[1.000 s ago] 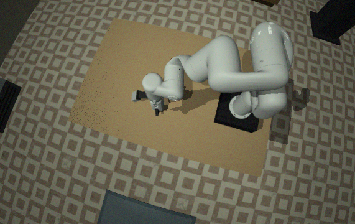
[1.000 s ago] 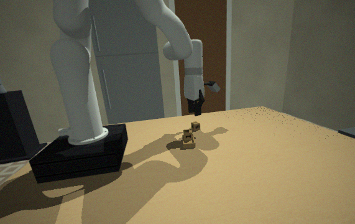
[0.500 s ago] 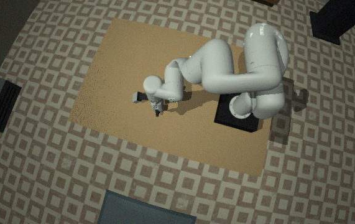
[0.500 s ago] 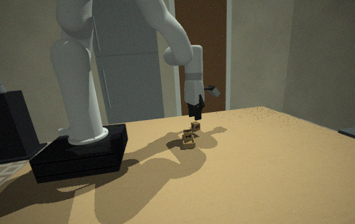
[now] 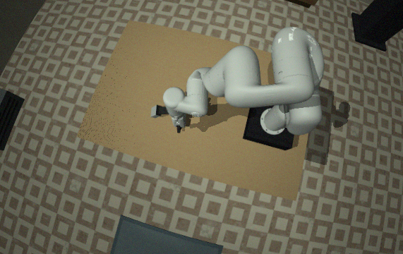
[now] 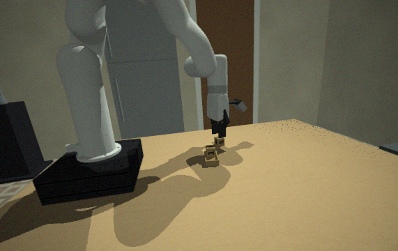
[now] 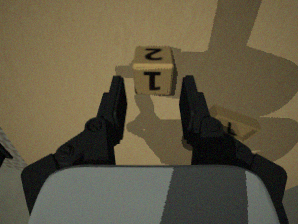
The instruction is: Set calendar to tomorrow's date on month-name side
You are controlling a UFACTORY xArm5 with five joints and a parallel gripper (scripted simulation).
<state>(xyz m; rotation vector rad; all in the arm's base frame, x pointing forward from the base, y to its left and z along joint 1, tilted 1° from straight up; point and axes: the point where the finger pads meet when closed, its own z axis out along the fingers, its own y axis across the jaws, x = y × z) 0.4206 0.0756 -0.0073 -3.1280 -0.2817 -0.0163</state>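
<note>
Now: hand 40 mm above the wooden date cube. From my hand the other things lie so: wooden calendar tray 110 mm to the right, 70 mm behind, 50 mm below.
</note>
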